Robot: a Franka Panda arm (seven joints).
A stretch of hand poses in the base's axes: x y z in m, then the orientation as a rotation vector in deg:
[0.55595 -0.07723 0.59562 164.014 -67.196 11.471]
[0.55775 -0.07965 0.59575 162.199 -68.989 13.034]
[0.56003 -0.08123 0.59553 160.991 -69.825 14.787]
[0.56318 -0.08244 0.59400 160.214 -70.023 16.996]
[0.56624 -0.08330 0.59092 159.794 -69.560 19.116]
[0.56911 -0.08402 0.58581 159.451 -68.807 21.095]
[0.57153 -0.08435 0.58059 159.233 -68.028 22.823]
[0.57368 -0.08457 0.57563 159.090 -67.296 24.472]
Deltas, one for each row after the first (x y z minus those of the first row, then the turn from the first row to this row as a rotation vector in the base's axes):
[0.00180 -0.00242 0.00013 -1.129 -0.709 -1.552]
[0.00408 -0.00400 -0.00009 -2.125 -1.589 -2.374]
[0.00723 -0.00521 -0.00162 -3.067 -2.798 -2.688]
[0.01029 -0.00607 -0.00470 -3.937 -3.966 -2.511]
[0.01316 -0.00679 -0.00981 -4.817 -5.034 -2.144]
[0.01558 -0.00712 -0.01503 -5.547 -5.982 -1.724]
[0.01773 -0.00734 -0.01999 -6.168 -6.916 -1.307]

